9 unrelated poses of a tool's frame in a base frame.
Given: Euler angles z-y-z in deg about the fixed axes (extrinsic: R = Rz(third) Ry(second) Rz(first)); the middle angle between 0 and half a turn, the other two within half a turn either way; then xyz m.
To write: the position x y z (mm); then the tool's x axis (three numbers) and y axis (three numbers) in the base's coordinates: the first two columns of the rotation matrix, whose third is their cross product. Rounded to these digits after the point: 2 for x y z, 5 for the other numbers.
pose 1, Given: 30.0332, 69.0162, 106.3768, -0.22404, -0.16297, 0.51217
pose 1, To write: -224.04, -162.97, 512.17, -0.56761, 0.15633, -0.80832, -0.78008, -0.41606, 0.46731
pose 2, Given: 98.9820, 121.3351, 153.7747, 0.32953, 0.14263, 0.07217
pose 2, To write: 329.53, 142.63, 72.17, -0.50932, -0.85018, 0.13335, -0.39180, 0.36704, 0.84367
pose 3, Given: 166.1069, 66.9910, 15.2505, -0.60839, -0.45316, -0.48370
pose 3, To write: -608.39, -453.16, -483.70, -0.42924, 0.13185, 0.89352, 0.16480, -0.96125, 0.22101
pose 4, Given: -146.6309, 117.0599, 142.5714, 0.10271, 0.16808, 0.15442
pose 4, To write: 102.71, 168.08, 154.42, 0.03259, 0.66769, 0.74372, 0.70628, 0.51112, -0.48982
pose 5, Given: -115.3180, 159.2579, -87.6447, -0.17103, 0.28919, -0.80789
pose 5, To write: -171.03, 289.19, -807.89, -0.88675, -0.43673, 0.15145, -0.46202, 0.82707, -0.32014
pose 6, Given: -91.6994, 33.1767, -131.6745, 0.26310, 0.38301, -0.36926
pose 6, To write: 263.10, 383.01, -369.26, -0.73010, 0.68315, 0.01623, -0.57842, -0.60518, -0.54698
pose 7, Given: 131.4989, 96.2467, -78.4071, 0.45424, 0.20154, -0.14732
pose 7, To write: 454.24, 201.54, -147.32, 0.74818, 0.07988, 0.65867, -0.63271, -0.21299, 0.74452
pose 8, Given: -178.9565, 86.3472, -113.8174, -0.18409, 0.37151, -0.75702
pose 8, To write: -184.09, 371.51, -757.02, 0.00906, 0.06563, 0.99780, -0.91515, 0.40269, -0.01817
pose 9, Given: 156.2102, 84.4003, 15.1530, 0.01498, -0.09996, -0.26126
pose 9, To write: 14.98, -99.96, -261.26, -0.19163, 0.36602, 0.91066, 0.20119, -0.89351, 0.40146
